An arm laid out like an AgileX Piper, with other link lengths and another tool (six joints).
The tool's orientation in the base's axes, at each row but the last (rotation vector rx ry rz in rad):
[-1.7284, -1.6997, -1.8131]
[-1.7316, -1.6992, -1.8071]
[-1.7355, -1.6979, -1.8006]
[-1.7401, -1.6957, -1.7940]
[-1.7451, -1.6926, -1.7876]
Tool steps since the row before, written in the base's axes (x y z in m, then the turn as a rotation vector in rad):
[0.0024, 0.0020, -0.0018, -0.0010, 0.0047, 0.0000]
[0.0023, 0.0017, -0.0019, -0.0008, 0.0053, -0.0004]
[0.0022, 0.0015, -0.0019, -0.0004, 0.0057, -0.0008]
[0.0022, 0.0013, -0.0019, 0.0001, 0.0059, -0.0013]
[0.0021, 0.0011, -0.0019, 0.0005, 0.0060, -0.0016]
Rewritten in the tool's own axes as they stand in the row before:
[-0.0010, -0.0001, 0.0035, 0.0030, -0.0024, 0.0028]
[-0.0012, -0.0001, 0.0032, 0.0030, -0.0027, 0.0035]
[-0.0013, -0.0001, 0.0030, 0.0028, -0.0028, 0.0042]
[-0.0014, 0.0000, 0.0029, 0.0024, -0.0029, 0.0048]
[-0.0015, 0.0000, 0.0027, 0.0021, -0.0028, 0.0052]

